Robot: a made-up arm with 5 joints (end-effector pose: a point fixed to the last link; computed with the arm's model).
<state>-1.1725 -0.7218 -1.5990 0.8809 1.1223</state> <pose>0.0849 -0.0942 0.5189 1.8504 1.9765 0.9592</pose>
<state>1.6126 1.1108 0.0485 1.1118 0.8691</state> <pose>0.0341 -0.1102 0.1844 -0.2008 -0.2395 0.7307</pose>
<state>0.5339 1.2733 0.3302 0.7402 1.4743</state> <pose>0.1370 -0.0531 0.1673 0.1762 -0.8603 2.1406</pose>
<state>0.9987 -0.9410 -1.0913 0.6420 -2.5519</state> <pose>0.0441 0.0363 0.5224 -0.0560 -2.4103 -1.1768</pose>
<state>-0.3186 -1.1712 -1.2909 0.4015 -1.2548</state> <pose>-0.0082 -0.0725 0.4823 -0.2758 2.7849 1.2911</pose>
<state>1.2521 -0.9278 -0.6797 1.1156 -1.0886</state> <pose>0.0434 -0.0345 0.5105 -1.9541 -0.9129 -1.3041</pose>
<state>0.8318 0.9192 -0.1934 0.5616 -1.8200</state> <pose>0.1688 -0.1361 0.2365 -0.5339 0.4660 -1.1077</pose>
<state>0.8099 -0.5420 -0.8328 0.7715 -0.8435</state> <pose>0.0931 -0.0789 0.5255 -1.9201 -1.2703 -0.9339</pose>
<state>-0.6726 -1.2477 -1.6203 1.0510 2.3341</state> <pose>-0.0281 -0.0977 0.4384 2.4515 -0.2610 0.6715</pose>
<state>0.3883 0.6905 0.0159 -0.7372 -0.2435</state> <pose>0.2480 -0.1190 0.3180 -1.9264 -1.0418 0.0603</pose>
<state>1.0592 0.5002 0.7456 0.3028 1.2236</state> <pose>0.1233 -0.1300 0.2300 -0.8943 -0.3504 1.6424</pose>
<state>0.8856 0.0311 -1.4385 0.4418 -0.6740</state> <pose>0.0933 -0.0907 0.5369 -2.3162 -1.4275 -1.0201</pose>
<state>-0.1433 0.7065 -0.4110 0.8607 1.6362</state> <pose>0.3213 0.0195 0.3061 0.9416 1.0586 -2.4060</pose>
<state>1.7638 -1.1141 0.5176 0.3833 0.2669</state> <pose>0.0076 -0.0844 0.4718 -2.4831 0.7462 -0.1356</pose>
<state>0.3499 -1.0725 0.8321 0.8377 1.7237</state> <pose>0.2181 -0.0620 0.4048 1.7840 0.5544 -2.2404</pose>
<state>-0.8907 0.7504 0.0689 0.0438 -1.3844</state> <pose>0.2364 0.1199 0.2479 -0.5744 -0.6813 0.7466</pose>
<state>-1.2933 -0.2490 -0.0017 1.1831 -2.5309</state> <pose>0.1534 0.1620 0.3779 -0.2148 -0.0174 0.3145</pose>
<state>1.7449 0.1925 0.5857 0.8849 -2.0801</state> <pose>0.0321 -0.0961 0.2648 0.0968 1.1044 -2.0297</pose>
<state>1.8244 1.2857 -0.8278 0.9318 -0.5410</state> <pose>-0.0244 -0.1648 0.2408 -0.7251 0.6345 -0.7809</pose>
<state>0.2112 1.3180 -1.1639 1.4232 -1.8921</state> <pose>0.2584 -0.0619 0.2656 -0.6185 0.5746 -0.4813</pose>
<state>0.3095 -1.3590 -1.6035 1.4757 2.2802</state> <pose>-0.0641 0.0446 0.4342 2.0097 -1.0999 -0.1273</pose>
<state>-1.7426 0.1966 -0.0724 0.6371 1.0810</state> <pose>0.0896 0.2410 0.3685 0.2571 1.6695 -1.2546</pose>
